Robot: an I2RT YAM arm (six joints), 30 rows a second.
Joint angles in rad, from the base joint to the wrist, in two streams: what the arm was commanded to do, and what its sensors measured. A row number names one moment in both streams.
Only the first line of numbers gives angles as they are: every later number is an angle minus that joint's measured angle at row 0.
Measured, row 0: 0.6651 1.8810 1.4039 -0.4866 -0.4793 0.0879
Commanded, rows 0 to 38: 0.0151 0.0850 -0.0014 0.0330 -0.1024 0.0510; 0.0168 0.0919 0.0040 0.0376 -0.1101 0.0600; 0.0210 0.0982 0.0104 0.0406 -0.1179 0.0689; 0.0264 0.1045 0.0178 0.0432 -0.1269 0.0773; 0.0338 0.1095 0.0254 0.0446 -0.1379 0.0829; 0.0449 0.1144 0.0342 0.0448 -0.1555 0.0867; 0.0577 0.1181 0.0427 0.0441 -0.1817 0.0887; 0.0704 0.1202 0.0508 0.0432 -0.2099 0.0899; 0.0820 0.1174 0.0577 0.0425 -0.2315 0.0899; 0.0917 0.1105 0.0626 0.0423 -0.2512 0.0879; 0.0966 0.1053 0.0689 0.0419 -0.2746 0.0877; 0.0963 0.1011 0.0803 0.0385 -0.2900 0.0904; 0.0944 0.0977 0.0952 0.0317 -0.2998 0.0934; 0.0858 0.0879 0.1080 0.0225 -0.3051 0.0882; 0.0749 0.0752 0.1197 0.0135 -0.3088 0.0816; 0.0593 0.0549 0.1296 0.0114 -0.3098 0.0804; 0.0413 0.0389 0.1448 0.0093 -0.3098 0.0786; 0.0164 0.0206 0.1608 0.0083 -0.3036 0.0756; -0.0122 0.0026 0.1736 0.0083 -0.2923 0.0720; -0.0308 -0.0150 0.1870 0.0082 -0.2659 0.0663; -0.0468 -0.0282 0.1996 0.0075 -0.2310 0.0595; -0.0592 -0.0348 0.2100 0.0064 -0.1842 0.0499; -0.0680 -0.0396 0.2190 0.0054 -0.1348 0.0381; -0.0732 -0.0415 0.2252 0.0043 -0.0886 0.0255; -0.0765 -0.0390 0.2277 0.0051 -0.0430 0.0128; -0.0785 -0.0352 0.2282 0.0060 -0.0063 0.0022; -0.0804 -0.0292 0.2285 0.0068 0.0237 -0.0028; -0.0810 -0.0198 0.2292 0.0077 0.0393 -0.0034; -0.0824 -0.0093 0.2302 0.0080 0.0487 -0.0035; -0.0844 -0.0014 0.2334 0.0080 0.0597 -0.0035; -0.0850 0.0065 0.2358 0.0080 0.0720 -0.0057; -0.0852 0.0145 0.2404 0.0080 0.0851 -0.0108; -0.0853 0.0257 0.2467 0.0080 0.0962 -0.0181; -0.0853 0.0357 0.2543 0.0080 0.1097 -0.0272; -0.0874 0.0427 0.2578 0.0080 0.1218 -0.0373; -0.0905 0.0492 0.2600 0.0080 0.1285 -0.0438; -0.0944 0.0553 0.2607 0.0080 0.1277 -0.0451; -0.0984 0.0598 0.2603 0.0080 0.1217 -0.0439; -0.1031 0.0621 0.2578 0.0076 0.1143 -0.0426
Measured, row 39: -0.0911 0.0335 0.2254 0.0069 0.0738 -0.0142
